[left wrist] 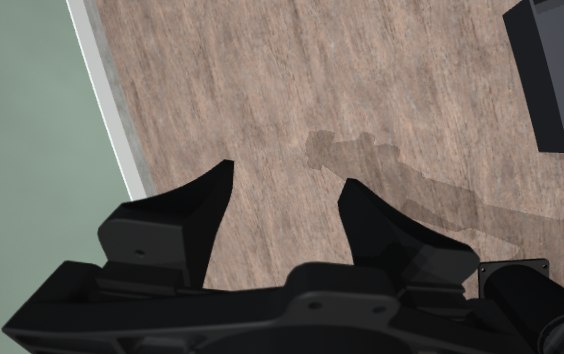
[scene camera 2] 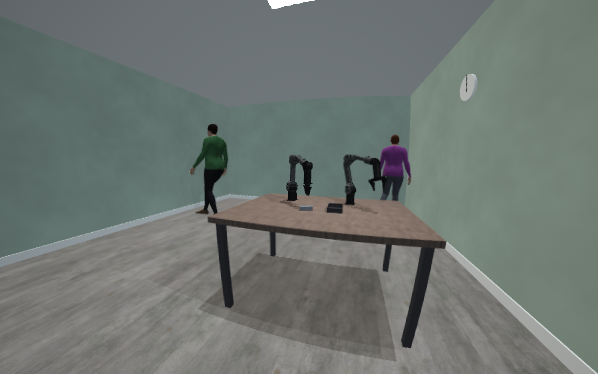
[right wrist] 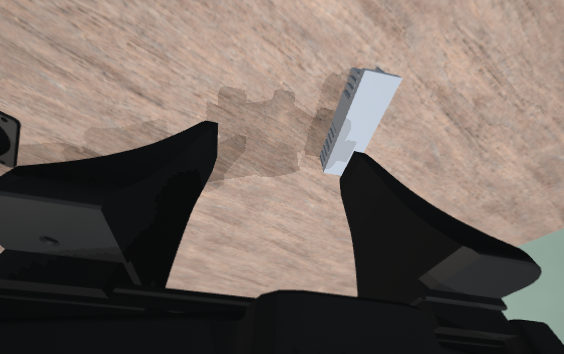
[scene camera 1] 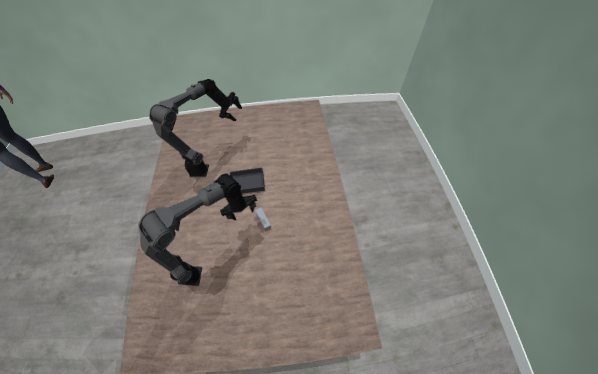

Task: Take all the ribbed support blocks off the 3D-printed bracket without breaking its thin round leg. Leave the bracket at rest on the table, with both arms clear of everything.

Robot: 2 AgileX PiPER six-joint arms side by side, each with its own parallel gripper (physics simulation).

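The light grey bracket (scene camera 1: pixel 263 219) (scene camera 2: pixel 306 208) (right wrist: pixel 371 105) lies on the table with its smooth flat face up. Ribbed support blocks (right wrist: pixel 328 142) show along its left side in the right wrist view, under the flat face. The thin round leg cannot be made out. My right gripper (scene camera 1: pixel 242 210) (scene camera 2: pixel 307 192) (right wrist: pixel 284 153) is open and empty, above the table beside the bracket; one fingertip overlaps the bracket's near end in the right wrist view. My left gripper (scene camera 1: pixel 237 112) (scene camera 2: pixel 378 184) (left wrist: pixel 289 182) is open and empty, high above the table, far from the bracket.
A dark tray (scene camera 1: pixel 250 181) (scene camera 2: pixel 335 208) (left wrist: pixel 529 85) stands on the wooden table (scene camera 1: pixel 310 280) (scene camera 2: pixel 270 220) near the bracket, between the two arms' sides. The right arm's wrist partly covers it in scene camera 1. Two people stand beyond the table in scene camera 2.
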